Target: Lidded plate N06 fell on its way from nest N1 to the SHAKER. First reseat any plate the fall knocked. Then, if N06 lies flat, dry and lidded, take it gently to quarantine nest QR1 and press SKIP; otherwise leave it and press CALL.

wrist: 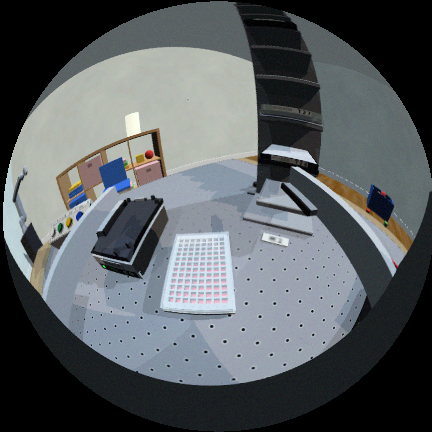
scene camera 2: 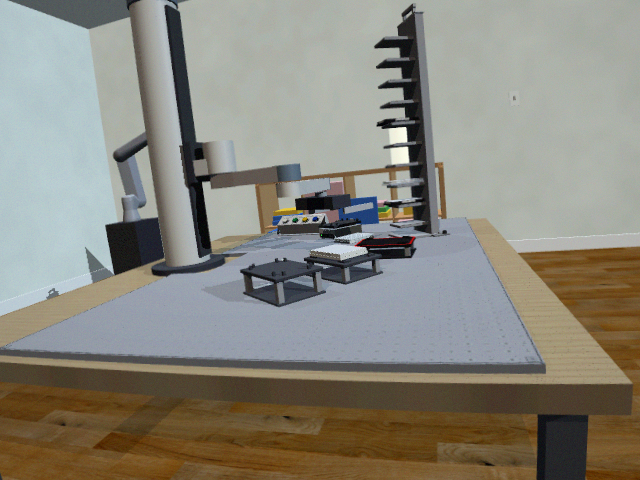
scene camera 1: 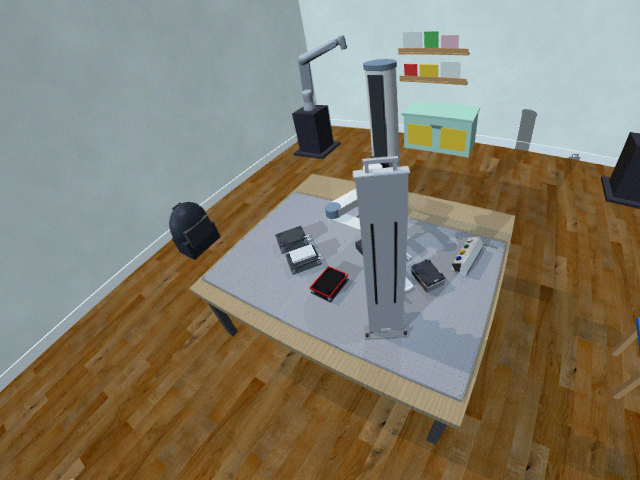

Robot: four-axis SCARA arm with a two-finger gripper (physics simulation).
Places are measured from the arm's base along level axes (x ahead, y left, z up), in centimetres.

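Pixels of known places: gripper, fingertip midpoint: (wrist: 198, 180) (scene camera 2: 354, 205); arm's base at its link origin: (scene camera 2: 189, 267).
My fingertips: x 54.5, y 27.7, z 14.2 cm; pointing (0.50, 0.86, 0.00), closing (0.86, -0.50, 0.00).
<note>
Ahead of a thing's pixels: the offset from my fingertips to its top centre. "pt": to the spot under its first point.
A white gridded plate with pink wells @(dx -1.5, dy +0.9, dz -11.2 cm) (wrist: 200, 272) (scene camera 2: 354, 238) lies flat on the perforated mat; I take it for N06, but cannot make out its label or a separate lid. In scene camera 1 the tower partly hides it. My gripper (wrist: 198, 180) (scene camera 2: 323, 209) is open and empty, above the mat near the plate. The black shaker @(pt dx -7.7, dy +8.8, dz -7.4 cm) (wrist: 132, 230) (scene camera 1: 428, 273) stands left of the plate in the wrist view. A red-rimmed black nest @(dx +14.0, dy -29.2, dz -8.3 cm) (scene camera 1: 329, 282) (scene camera 2: 387, 241) bears no legible label. Another white plate @(dx +4.8, dy -51.2, dz -6.2 cm) (scene camera 1: 302, 254) (scene camera 2: 338, 252) rests on a raised nest; its exact seating is unclear.
An empty raised nest @(dx -4.9, dy -66.5, dz -6.0 cm) (scene camera 1: 293, 237) (scene camera 2: 281, 271) stands beside the occupied one. The tall shelf tower (scene camera 1: 385, 258) (scene camera 2: 427, 129) (wrist: 287, 65) holds several plates. The button panel @(dx -29.6, dy +27.4, dz -4.5 cm) (scene camera 1: 467, 254) (scene camera 2: 301, 223) (wrist: 70, 222) stands beyond the shaker.
</note>
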